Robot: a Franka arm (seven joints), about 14 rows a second.
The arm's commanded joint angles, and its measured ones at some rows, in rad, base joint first. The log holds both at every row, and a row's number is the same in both.
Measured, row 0: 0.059, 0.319, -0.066, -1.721, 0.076, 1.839, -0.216
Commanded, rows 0 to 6: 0.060, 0.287, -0.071, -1.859, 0.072, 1.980, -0.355; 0.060, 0.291, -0.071, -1.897, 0.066, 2.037, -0.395; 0.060, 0.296, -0.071, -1.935, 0.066, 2.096, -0.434; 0.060, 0.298, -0.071, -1.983, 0.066, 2.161, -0.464; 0.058, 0.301, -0.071, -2.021, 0.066, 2.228, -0.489; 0.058, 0.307, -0.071, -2.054, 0.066, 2.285, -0.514; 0.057, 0.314, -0.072, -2.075, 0.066, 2.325, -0.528
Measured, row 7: 0.058, 0.327, -0.069, -2.009, 0.075, 2.245, -0.482
